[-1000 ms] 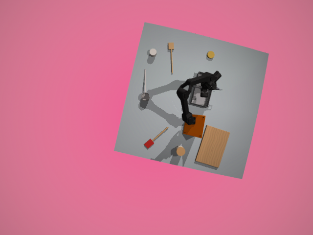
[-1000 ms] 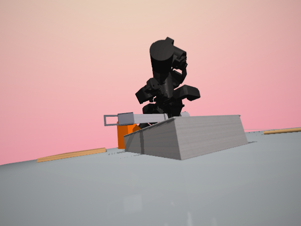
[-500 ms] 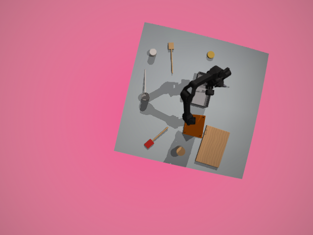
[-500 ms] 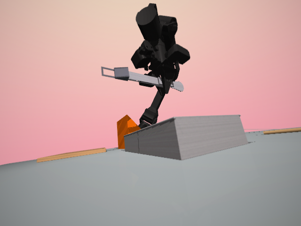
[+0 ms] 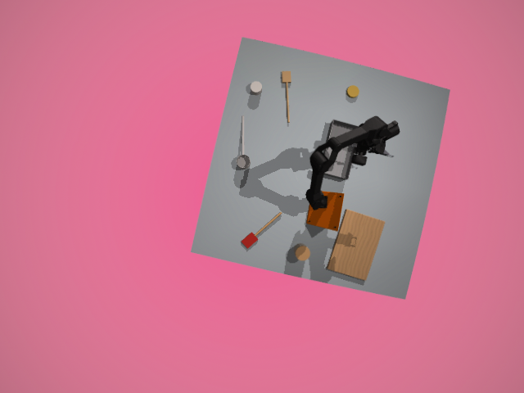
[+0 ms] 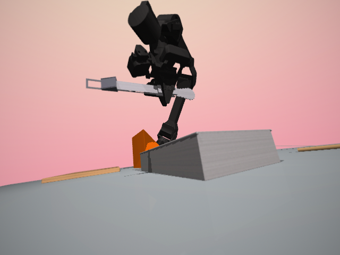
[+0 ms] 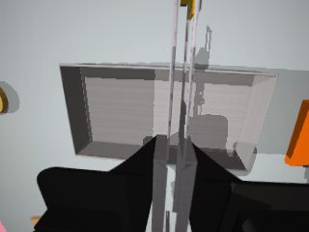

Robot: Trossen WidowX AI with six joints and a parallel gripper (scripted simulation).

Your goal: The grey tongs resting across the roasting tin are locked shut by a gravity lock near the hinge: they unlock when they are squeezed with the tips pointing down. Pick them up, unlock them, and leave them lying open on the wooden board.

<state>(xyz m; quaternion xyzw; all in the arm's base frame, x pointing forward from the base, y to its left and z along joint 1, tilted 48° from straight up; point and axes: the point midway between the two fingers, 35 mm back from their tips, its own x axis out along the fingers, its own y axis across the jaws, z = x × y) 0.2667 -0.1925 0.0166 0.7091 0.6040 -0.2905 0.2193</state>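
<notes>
My gripper tip is 51 cm past the wooden board, 12 cm to the left of it and 16 cm above it. Round my gripper tip: yellow disc 38 cm ahead, 4 cm to the right, 16 cm below; then yellow lock tab 1 cm behind, 8 cm to the right, 4 cm above; then grey roasting tin 2 cm ahead, 3 cm to the left, 14 cm below.
</notes>
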